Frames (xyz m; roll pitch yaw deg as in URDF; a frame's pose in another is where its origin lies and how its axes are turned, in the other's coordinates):
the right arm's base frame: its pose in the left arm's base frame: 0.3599 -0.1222 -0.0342 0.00 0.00 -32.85
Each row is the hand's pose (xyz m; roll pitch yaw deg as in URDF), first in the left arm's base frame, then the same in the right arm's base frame.
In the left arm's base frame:
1: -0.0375 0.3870 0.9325 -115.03 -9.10 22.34
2: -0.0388 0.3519 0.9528 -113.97 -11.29 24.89
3: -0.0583 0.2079 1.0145 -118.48 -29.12 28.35
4: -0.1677 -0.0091 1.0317 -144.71 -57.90 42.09
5: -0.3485 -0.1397 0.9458 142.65 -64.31 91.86
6: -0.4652 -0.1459 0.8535 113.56 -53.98 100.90
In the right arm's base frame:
1: -0.6101 0.2122 0.9667 -115.03 -9.10 55.19
2: -0.5921 0.1820 0.9870 -113.97 -11.29 57.74
3: -0.5304 0.0505 1.0487 -118.48 -29.12 61.20
4: -0.5046 -0.1912 1.0659 -144.71 -57.90 74.94
5: -0.5856 -0.3990 0.9800 142.65 -64.31 124.71
6: -0.6803 -0.4675 0.8877 113.56 -53.98 133.75

